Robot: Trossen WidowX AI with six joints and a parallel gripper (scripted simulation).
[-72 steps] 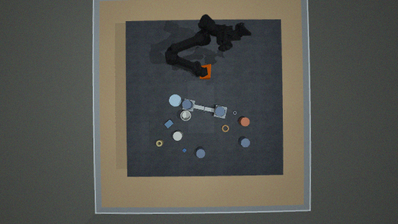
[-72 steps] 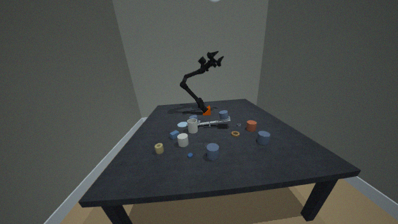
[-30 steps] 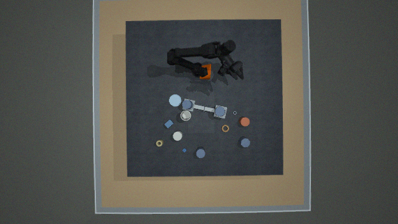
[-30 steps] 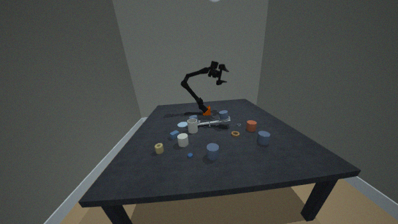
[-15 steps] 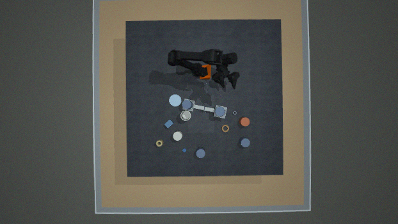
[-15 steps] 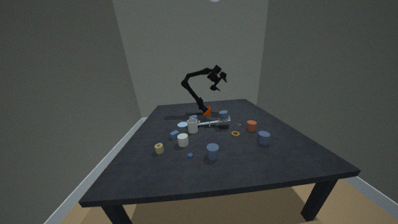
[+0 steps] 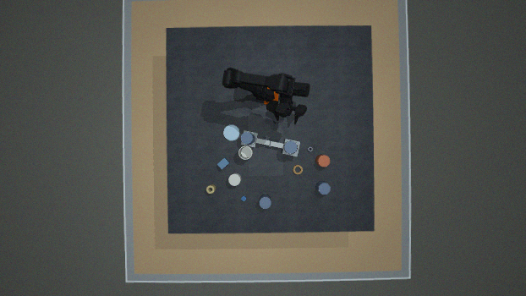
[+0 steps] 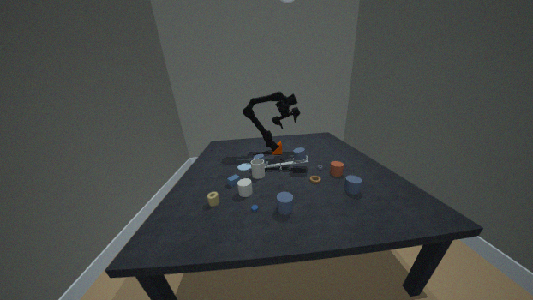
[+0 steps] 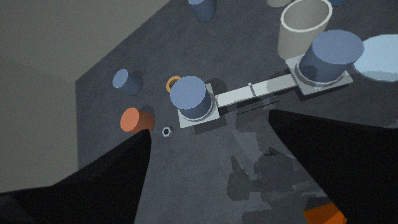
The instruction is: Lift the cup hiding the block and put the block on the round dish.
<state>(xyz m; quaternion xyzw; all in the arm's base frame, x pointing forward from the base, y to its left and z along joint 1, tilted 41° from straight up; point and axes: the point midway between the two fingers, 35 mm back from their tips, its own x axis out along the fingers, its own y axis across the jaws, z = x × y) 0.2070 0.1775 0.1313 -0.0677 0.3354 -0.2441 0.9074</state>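
Right now my gripper tip is 50 mm short of the teal block, 210 mm to the left of it and 220 mm above it. Also, from my gripper tip: pale cup (130 mm ahead, 240 mm to the right, 220 mm below); then orange cylinder (230 mm ahead, 200 mm to the left, 220 mm below); then blue-grey cup (130 mm ahead, 40 mm to the left, 150 mm below).
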